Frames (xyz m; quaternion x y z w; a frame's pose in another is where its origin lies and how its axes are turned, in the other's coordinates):
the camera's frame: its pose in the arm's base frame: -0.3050 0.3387 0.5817 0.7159 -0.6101 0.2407 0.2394
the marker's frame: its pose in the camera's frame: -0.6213 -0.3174 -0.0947 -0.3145 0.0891 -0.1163 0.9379
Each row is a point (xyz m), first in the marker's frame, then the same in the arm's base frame.
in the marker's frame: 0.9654 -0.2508 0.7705
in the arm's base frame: 0.1217 -0.3178 0.4085
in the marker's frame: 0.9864 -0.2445 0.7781
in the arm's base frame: 0.1215 -0.3358 0.4231
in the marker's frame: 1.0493 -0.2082 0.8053
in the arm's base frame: 0.1052 -0.3903 0.4758
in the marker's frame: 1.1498 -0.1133 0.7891
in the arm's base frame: 0.0797 -0.4262 0.6078
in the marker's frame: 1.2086 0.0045 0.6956
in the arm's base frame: 0.0574 -0.3733 0.7588
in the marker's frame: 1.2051 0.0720 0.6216
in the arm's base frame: 0.0398 -0.3041 0.8291
